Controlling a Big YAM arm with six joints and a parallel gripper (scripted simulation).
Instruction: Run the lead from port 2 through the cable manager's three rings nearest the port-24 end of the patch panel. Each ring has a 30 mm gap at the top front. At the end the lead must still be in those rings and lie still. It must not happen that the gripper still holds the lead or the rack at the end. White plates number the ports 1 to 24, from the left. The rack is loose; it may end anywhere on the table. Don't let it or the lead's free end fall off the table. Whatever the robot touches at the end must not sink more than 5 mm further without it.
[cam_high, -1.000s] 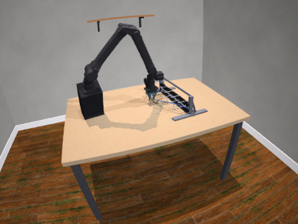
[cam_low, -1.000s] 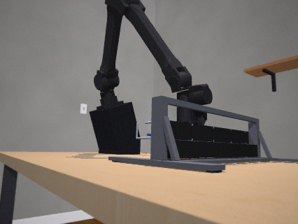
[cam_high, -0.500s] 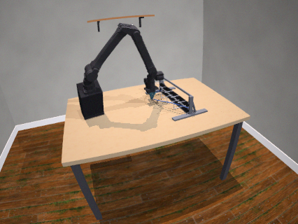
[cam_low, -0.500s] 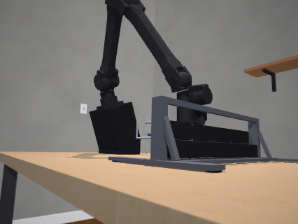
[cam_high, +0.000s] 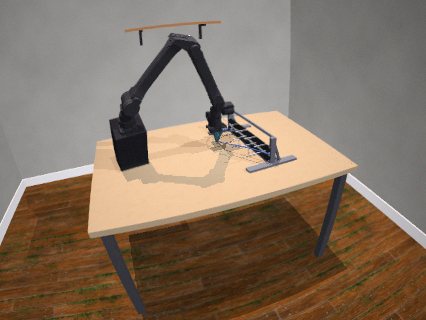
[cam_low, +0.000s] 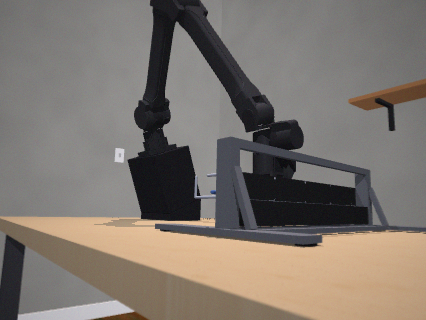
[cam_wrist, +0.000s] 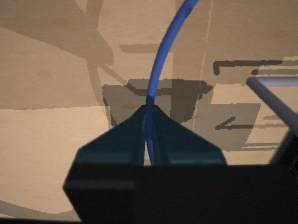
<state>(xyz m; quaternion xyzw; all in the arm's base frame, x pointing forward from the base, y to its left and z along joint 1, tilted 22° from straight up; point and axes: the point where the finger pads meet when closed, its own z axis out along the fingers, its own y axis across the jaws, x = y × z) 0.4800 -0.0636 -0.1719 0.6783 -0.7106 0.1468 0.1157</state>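
The grey rack is 170 mm ahead of my hand, 70 mm to the right of it and 30 mm above it.
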